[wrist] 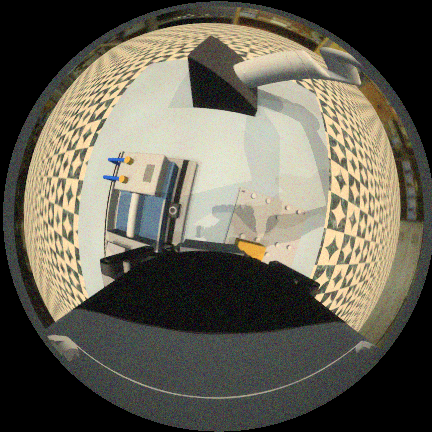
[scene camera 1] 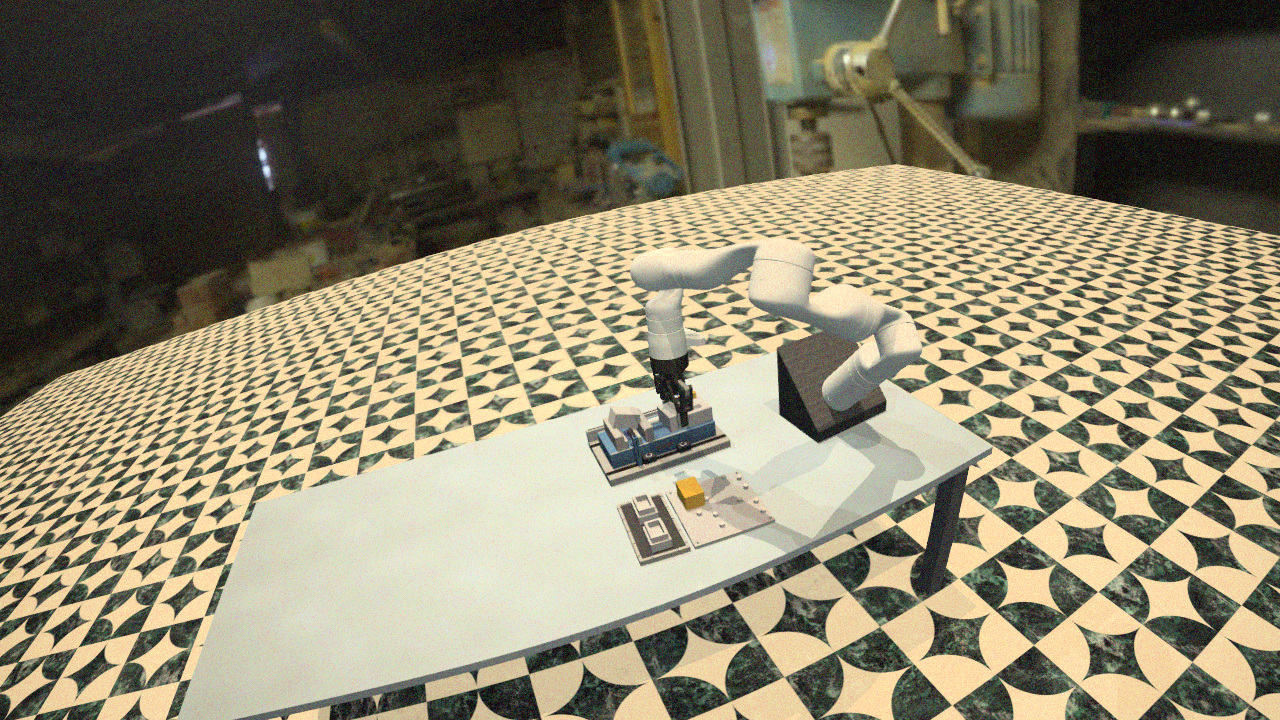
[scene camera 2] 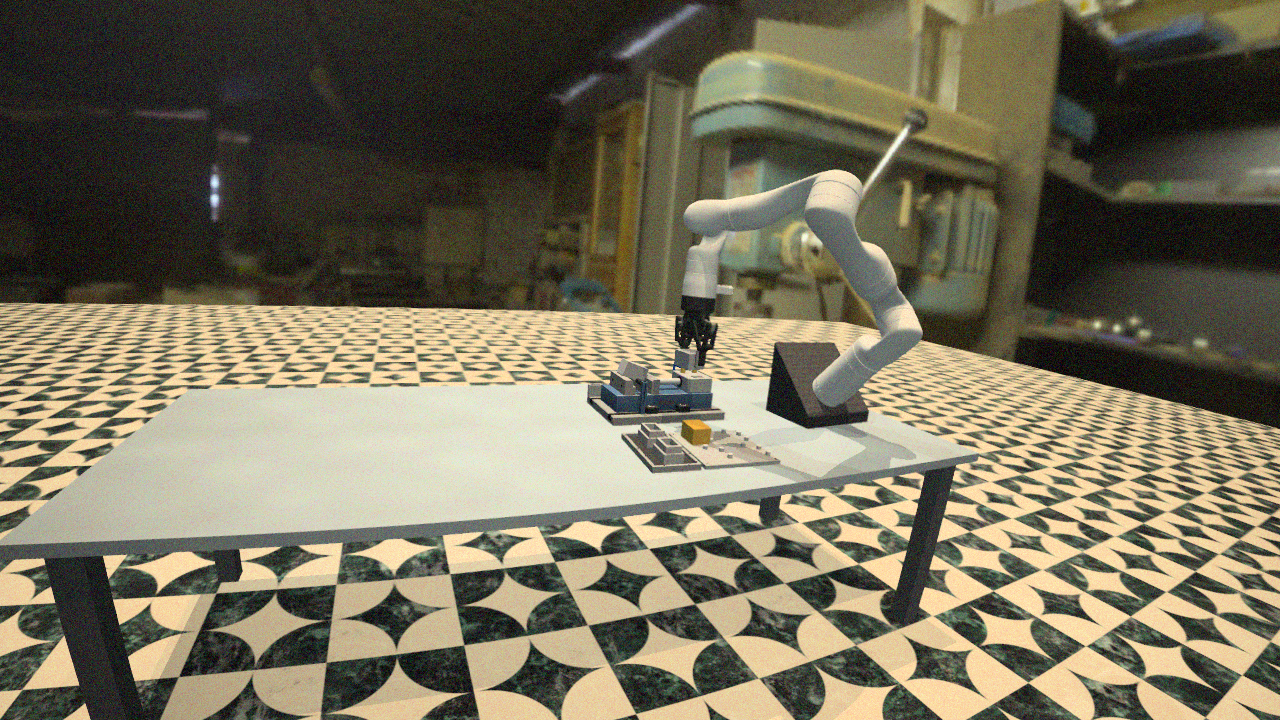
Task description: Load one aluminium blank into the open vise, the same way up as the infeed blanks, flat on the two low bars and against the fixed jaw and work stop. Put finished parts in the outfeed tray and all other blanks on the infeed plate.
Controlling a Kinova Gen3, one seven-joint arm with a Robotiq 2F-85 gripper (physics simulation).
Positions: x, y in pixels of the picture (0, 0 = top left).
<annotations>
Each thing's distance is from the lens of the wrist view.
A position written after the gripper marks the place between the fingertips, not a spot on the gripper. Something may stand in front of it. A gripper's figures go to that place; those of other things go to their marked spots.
gripper [wrist: 209, 254]: 17 cm
infeed plate [wrist: 257, 219]: 32 cm
</annotations>
